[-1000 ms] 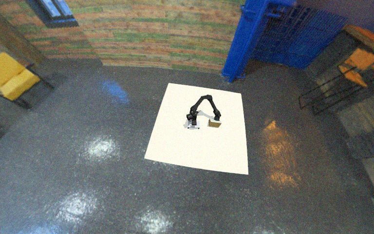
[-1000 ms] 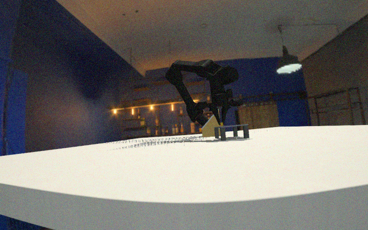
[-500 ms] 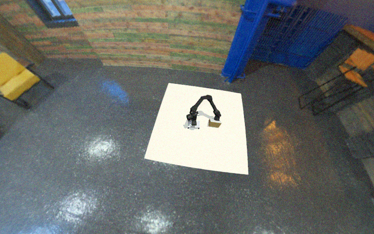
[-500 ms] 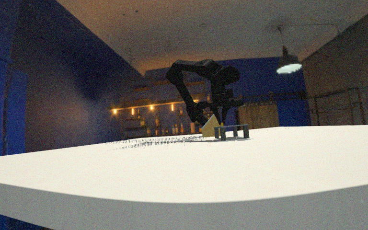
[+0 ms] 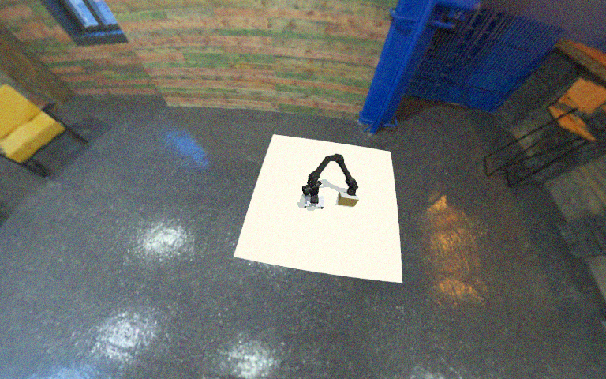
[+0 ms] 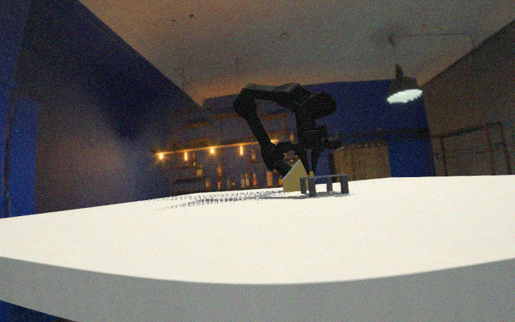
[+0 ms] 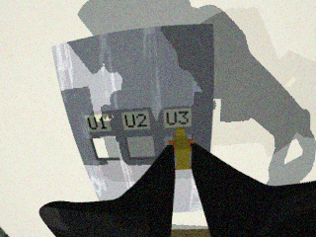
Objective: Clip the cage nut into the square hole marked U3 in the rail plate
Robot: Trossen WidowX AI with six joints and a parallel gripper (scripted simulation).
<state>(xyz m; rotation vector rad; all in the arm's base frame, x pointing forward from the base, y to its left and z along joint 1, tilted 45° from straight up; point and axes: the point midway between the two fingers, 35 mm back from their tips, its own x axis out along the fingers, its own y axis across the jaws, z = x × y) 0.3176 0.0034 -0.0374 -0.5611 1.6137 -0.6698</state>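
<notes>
Right now my gripper tip is 10 mm above the yellow cage nut.
</notes>
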